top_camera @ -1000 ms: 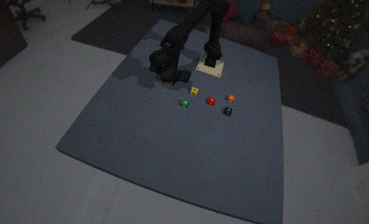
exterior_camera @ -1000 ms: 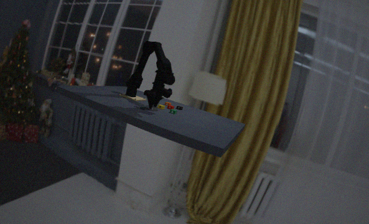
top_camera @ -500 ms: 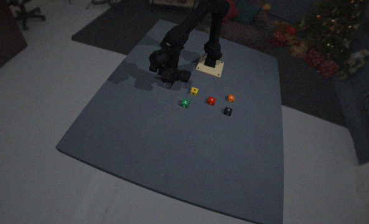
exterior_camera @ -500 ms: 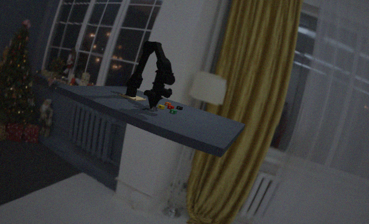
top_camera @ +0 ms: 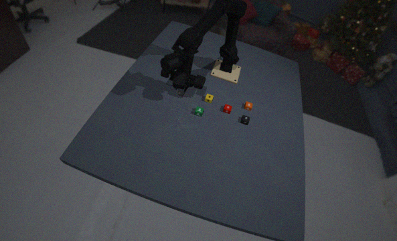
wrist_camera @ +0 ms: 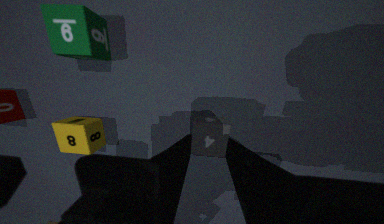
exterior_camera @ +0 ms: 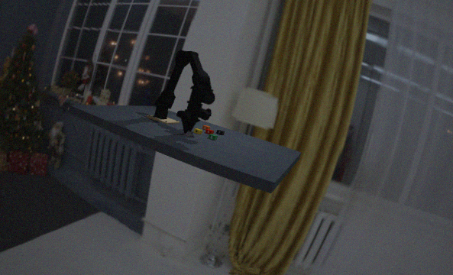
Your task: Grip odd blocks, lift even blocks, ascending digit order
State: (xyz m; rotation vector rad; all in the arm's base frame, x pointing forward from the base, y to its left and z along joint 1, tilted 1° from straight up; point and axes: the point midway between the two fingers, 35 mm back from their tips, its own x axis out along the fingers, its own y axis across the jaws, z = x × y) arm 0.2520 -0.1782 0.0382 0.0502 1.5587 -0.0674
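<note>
The orange block lies 20 mm behind my gripper tip and 320 mm to the left of it. Round my gripper tip: green block (90 mm ahead, 110 mm to the left); then grey block (10 mm ahead); then yellow block (130 mm to the left).
</note>
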